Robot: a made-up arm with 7 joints.
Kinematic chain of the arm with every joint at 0, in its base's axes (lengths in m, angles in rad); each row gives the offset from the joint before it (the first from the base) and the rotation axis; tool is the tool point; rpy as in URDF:
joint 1: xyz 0 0 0 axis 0.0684 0.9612 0.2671
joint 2: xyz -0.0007 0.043 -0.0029 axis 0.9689 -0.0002 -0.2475
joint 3: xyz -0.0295 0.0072 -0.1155 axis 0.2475 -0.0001 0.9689
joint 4: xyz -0.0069 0 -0.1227 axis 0.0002 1 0
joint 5: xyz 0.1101 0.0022 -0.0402 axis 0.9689 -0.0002 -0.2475
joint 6: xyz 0.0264 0 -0.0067 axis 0.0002 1 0
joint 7: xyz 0.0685 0 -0.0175 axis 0.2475 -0.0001 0.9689
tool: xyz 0 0 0 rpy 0 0.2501 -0.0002
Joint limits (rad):
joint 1: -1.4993..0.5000
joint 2: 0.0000..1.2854
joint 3: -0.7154..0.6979
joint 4: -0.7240..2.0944
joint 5: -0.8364..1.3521
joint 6: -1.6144..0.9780
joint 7: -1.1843..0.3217
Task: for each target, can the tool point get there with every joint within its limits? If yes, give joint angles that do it. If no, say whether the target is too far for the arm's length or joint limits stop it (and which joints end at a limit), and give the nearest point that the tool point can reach.
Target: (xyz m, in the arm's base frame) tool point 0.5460 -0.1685 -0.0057
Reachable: no: too far | nearest point 0.4311 -0.1138 -0.0267 | short by 0.129 m
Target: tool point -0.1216 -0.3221 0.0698
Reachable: no: joint limits stop it (at a limit: joint 1, joint 2, joint 3, joint 4, joint 5) | nearest point 0.1018 -0.1447 0.0395 | short by 0.287 m
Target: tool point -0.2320 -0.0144 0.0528
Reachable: no: joint limits stop it (at a limit: joint 1, joint 3, joint 4, joint 6) | nearest point -0.0663 0.0102 -0.1427 | short by 0.257 m
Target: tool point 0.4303 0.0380 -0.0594
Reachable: yes | joints -1.3096 0.5365 -0.4758 0.5518 -0.6305 0.5584 -0.3937
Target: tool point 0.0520 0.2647 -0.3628
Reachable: yes | joints -0.2919 0.6398 -0.3627 1.7528 0.5289 -1.0458 -0.2874
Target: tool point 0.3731 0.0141 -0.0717
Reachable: yes | joints -0.9627 0.2933 -0.1635 0.1203 0.4367 0.1392 -0.1972
